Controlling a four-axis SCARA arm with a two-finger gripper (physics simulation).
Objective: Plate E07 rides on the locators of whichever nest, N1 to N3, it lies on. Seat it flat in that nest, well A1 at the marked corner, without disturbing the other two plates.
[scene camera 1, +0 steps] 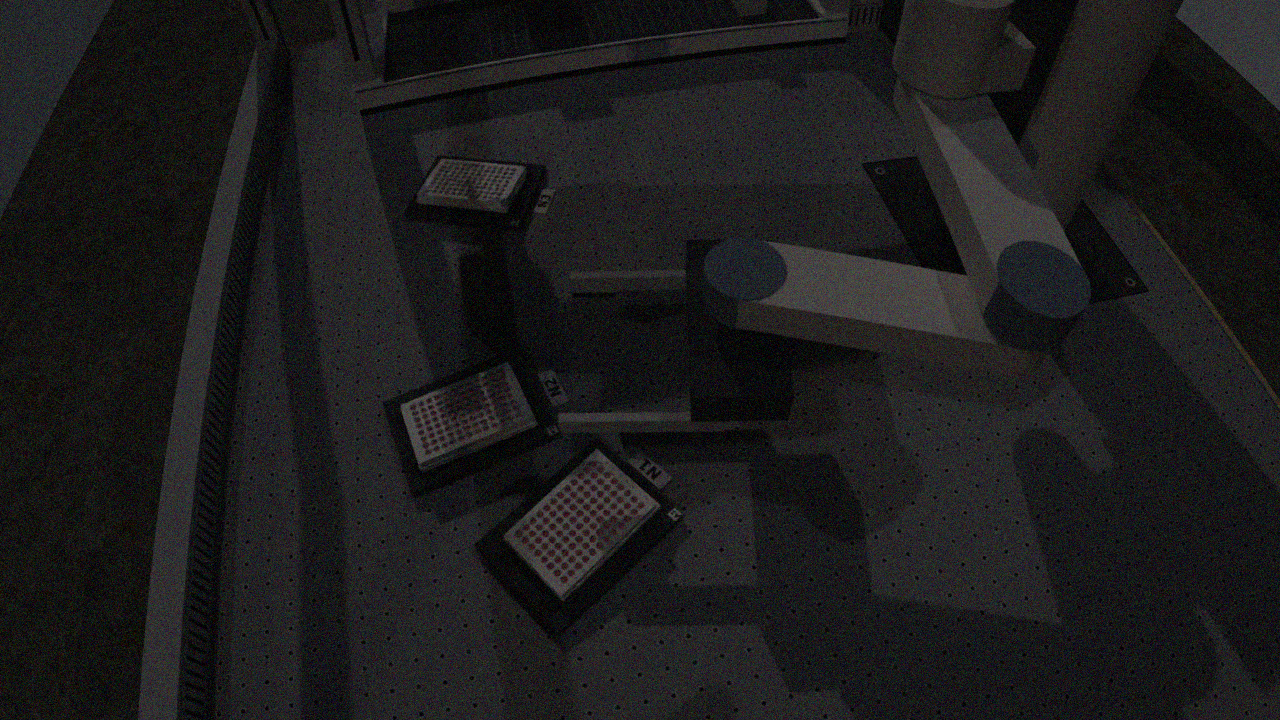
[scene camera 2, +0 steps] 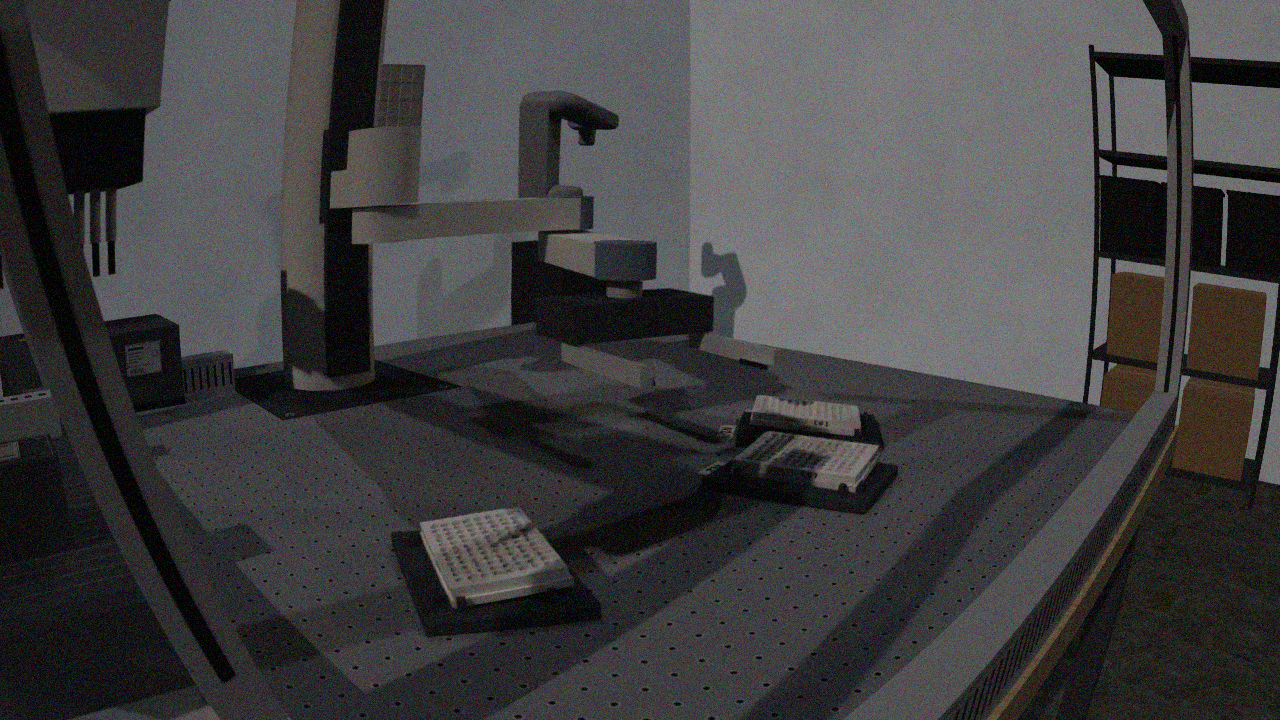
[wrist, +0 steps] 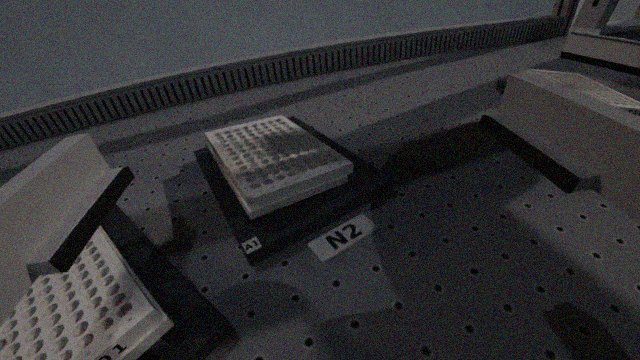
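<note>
My gripper (scene camera 1: pixel 567 351) (scene camera 2: pixel 711 366) (wrist: pixel 306 123) is open and empty, its long fingers low over the table, short of nest N2. A pale plate (scene camera 1: pixel 468 413) (scene camera 2: pixel 810 459) (wrist: pixel 277 155) lies on the black nest N2 (scene camera 1: pixel 420 480) (scene camera 2: pixel 863 497) (wrist: pixel 225 210), apart from the fingers; its A1 mark (scene camera 1: pixel 552 431) (wrist: pixel 250 245) shows. The plate (scene camera 1: pixel 581 519) (scene camera 2: pixel 805 414) (wrist: pixel 70 310) on N1 (scene camera 1: pixel 556 617) (wrist: pixel 200 305) ends its label in 01. The third plate (scene camera 1: pixel 472 183) (scene camera 2: pixel 492 550) lies on N3 (scene camera 1: pixel 434 214) (scene camera 2: pixel 519 619). No E07 label is readable; dimness hides exact seating.
The left finger crosses in front of part of N1 in the wrist view. The N2 tag (scene camera 1: pixel 552 387) (wrist: pixel 341 237) and N1 tag (scene camera 1: pixel 650 467) lie beside their nests. The arm column (scene camera 2: pixel 304 179) stands behind. A slotted rail (scene camera 1: pixel 210 429) (wrist: pixel 300 61) runs along the table's edge.
</note>
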